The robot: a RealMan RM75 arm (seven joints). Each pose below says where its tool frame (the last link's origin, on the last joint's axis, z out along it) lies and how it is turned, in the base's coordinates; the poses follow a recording.
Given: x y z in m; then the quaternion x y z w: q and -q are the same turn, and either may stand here.
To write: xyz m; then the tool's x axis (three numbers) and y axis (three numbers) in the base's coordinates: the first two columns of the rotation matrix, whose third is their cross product. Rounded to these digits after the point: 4 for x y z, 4 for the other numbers.
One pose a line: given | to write
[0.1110 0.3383 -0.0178 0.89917 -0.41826 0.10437 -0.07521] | [0.1110 0.3383 -0.0178 0.6283 -0.7679 0.1248 -0.7365 -0.6388 -0.2226]
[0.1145 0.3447 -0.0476 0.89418 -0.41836 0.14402 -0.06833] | [0.1145 0.3447 -0.0476 0.6085 -0.7679 0.2004 -0.7285 -0.6406 -0.2427]
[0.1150 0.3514 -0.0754 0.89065 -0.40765 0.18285 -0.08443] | [0.1150 0.3514 -0.0754 0.6008 -0.7570 0.2569 -0.6953 -0.6534 -0.2995]
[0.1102 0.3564 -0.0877 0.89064 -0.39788 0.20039 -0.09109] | [0.1102 0.3564 -0.0877 0.6031 -0.7452 0.2845 -0.6722 -0.6668 -0.3217]
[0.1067 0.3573 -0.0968 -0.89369 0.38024 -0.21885 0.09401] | [0.1067 0.3573 -0.0968 0.6150 -0.7208 0.3197 -0.6385 -0.6932 -0.3345]
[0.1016 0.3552 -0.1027 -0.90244 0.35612 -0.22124 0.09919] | [0.1016 0.3552 -0.1027 0.6485 -0.6866 0.3287 -0.5989 -0.7267 -0.3366]
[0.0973 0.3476 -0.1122 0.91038 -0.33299 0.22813 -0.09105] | [0.0973 0.3476 -0.1122 0.6742 -0.6478 0.3547 -0.5647 -0.7617 -0.3177]
